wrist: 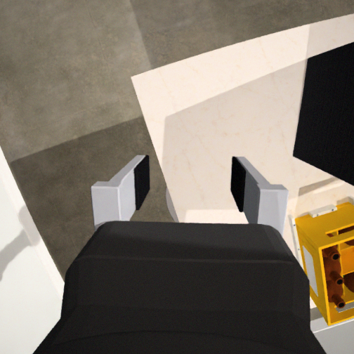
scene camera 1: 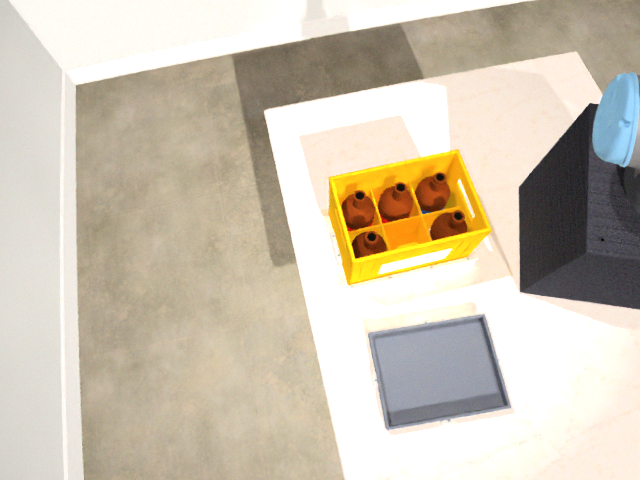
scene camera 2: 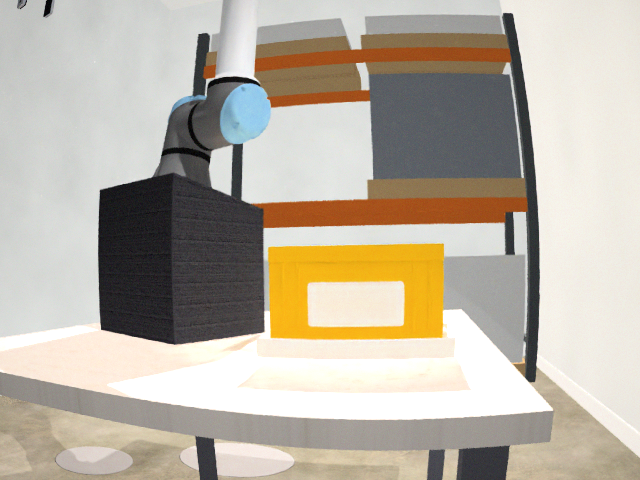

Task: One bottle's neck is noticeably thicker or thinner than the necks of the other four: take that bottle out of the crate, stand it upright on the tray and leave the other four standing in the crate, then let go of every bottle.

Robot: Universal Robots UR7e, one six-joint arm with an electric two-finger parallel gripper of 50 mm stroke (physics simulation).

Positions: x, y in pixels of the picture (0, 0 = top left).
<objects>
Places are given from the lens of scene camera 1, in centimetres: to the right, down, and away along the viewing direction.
bottle (scene camera 1: 395, 203): 16, -8, 88
bottle (scene camera 1: 358, 210): 8, -6, 88
bottle (scene camera 1: 448, 224): 26, -3, 86
</objects>
